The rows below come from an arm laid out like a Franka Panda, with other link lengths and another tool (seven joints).
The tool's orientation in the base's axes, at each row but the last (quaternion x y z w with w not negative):
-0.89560 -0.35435 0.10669 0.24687
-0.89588 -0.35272 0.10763 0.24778
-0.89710 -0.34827 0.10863 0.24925
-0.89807 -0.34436 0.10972 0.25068
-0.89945 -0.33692 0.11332 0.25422
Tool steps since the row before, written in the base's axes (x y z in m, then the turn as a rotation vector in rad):
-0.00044 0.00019 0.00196 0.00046 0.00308 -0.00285
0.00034 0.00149 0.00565 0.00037 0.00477 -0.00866
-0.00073 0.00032 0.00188 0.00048 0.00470 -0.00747
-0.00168 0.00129 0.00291 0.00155 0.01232 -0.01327
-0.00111 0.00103 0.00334 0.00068 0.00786 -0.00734
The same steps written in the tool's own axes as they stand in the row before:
-0.00022 -0.00139 -0.00145 0.00250 -0.00019 0.00340
0.00117 -0.00368 -0.00440 0.00369 0.00172 0.00902
-0.00036 -0.00160 -0.00121 0.00370 0.00120 0.00793
-0.00044 -0.00330 -0.00137 0.00977 0.00000 0.01533
-0.00025 -0.00305 -0.00201 0.00596 -0.00077 0.00894

